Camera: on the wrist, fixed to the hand. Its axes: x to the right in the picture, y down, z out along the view.
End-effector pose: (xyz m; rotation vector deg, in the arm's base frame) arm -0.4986 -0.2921 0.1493 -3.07 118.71 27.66
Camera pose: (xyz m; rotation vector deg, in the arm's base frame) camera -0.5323 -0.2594 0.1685 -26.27 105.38 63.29
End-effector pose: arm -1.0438 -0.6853 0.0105 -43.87 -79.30 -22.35
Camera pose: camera -0.9957 -0.6698 0.0059 -72.19 -73.04 -50.30
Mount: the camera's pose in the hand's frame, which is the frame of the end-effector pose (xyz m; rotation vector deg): 0.0068 0.0439 -0.0245 -36.56 0.08 -1.74
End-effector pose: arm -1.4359 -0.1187 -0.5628 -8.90 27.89 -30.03
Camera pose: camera -1.4232 -0.0851 -0.5986 -44.32 36.80 -21.97
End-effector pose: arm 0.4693 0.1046 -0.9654 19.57 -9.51 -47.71
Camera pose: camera 0.5111 0.1325 -0.9724 -14.64 6.30 -49.85
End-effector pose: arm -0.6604 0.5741 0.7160 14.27 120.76 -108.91
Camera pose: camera -0.6552 0.6029 0.6746 4.26 148.26 -65.53
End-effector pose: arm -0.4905 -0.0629 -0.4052 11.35 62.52 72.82
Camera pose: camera -0.5385 -0.0523 -0.3926 -17.18 36.72 87.40
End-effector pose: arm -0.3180 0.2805 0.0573 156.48 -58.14 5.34
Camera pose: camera -0.3410 0.2496 0.0903 123.71 -47.02 -11.50
